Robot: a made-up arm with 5 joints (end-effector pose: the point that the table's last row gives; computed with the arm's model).
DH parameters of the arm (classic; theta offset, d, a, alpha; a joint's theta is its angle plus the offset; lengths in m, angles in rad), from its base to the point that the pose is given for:
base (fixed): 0.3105 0 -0.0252 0
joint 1: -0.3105 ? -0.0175 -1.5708
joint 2: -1.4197 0 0.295 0
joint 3: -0.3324 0 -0.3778 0
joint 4: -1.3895 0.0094 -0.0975 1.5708
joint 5: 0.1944 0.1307 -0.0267 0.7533
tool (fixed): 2.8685 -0.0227 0 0
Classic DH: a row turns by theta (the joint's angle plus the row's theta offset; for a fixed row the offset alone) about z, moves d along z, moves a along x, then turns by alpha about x.
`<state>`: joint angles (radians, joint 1 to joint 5).
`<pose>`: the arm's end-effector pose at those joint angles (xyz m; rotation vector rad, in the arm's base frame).
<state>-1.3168 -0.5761 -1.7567 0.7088 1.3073</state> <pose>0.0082 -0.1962 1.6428 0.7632 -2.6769 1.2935</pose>
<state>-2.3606 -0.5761 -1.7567 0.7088 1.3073</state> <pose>-0.1707 -0.1304 1.6428 -0.5992 -2.4052 0.9494</pose>
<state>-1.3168 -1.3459 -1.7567 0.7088 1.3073</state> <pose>-0.1281 0.3290 1.5916 0.5433 -2.0146 2.2362</pose>
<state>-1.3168 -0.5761 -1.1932 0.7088 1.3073</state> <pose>0.0527 -0.3674 1.4008 0.8573 -2.9250 0.4710</pose>
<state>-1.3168 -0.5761 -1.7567 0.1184 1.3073</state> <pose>-0.0132 -0.1135 1.6824 0.6027 -2.1985 2.0413</pose>
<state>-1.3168 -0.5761 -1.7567 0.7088 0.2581</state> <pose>0.0350 -0.1885 1.6563 0.9479 -1.6733 0.8548</pose>
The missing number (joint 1, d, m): 0.9475
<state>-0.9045 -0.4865 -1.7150 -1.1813 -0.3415</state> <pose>-0.0015 0.0101 1.5820 -0.5903 -0.7427 1.7905</pose>
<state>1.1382 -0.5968 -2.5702 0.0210 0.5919</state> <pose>-0.1721 -0.3249 1.6970 -0.7298 0.3762 -1.4130</pose>
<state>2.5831 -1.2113 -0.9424 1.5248 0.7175</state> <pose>-0.1645 0.0827 1.3350 -1.8821 -2.3755 -0.6626</pose>
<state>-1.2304 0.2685 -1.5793 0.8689 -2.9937</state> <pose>0.1761 -0.5615 1.1127 1.1639 1.8411 0.2583</pose>
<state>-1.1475 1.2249 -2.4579 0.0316 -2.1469</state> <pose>0.3215 -0.7053 0.9727 0.9664 0.7706 0.0406</pose>
